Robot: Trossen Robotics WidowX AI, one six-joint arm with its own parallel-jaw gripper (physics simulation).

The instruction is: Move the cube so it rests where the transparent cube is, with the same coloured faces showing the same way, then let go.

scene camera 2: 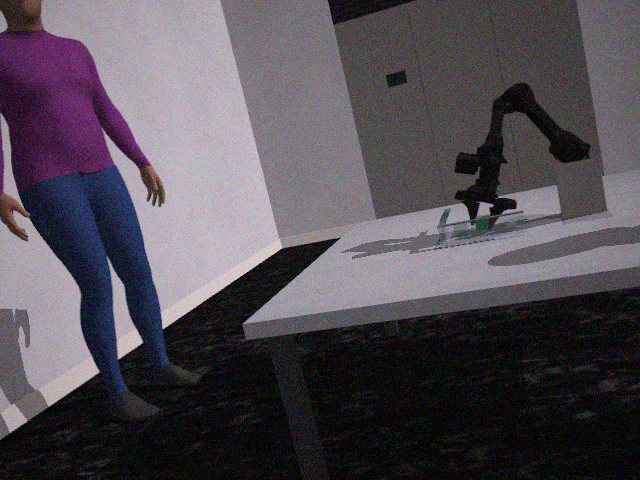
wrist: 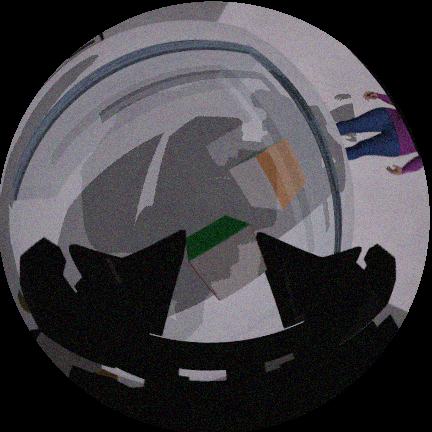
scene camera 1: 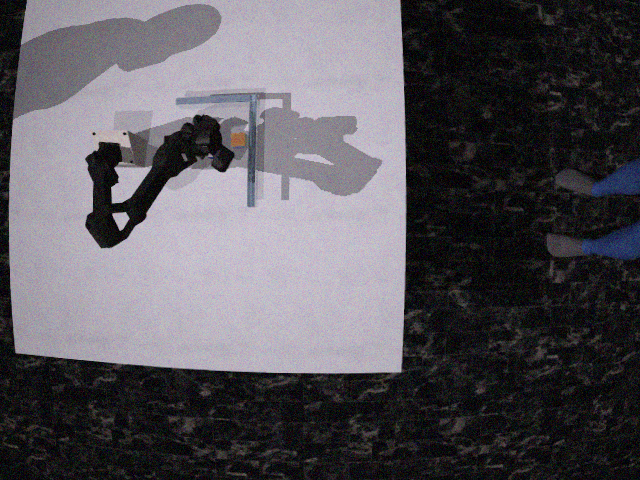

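Pixels of known places: gripper, fingertip midpoint: [wrist: 221, 236]; arm's base, link origin: [scene camera 2: 581, 175] [scene camera 1: 110, 151].
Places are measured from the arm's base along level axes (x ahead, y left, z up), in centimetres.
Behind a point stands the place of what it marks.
Note:
The cube [scene camera 2: 482, 223] [wrist: 227, 260] shows a dark green face, a pale face and a thin red edge in the wrist view. In scene camera 1 it is mostly hidden under the arm. My gripper [scene camera 2: 481, 225] {x 30.5, y 4.1, z -9.7 cm} [wrist: 221, 236] {x 30.5, y 4.1, z -9.7 cm} is low over the table, with a finger against each side of the cube, and looks shut on it. The transparent cube [scene camera 1: 237, 140] {x 36.0, y 6.8, z -6.5 cm} [scene camera 2: 460, 228] [wrist: 282, 172] {x 35.6, y 7.0, z -6.5 cm} is close by, farther from the arm's base, with an orange face, a pale face and a thin green edge. The two cubes are apart.
Blue-grey bars with clear panels [scene camera 1: 251, 155] {x 40.9, y 2.5, z -4.5 cm} [scene camera 2: 443, 232] {x 38.6, y 20.1, z -6.4 cm} [wrist: 200, 45] form a corner around two sides of the transparent cube. The arm's base plate [scene camera 1: 111, 136] {x 1.5, y 3.8, z 3.7 cm} is at the left of the white table [scene camera 1: 258, 284] {x 46.1, y -33.6, z -10.5 cm} [scene camera 2: 361, 284] {x 54.9, y 51.2, z -10.5 cm}. A person [scene camera 2: 67, 113] [wrist: 382, 132] stands beyond the table.

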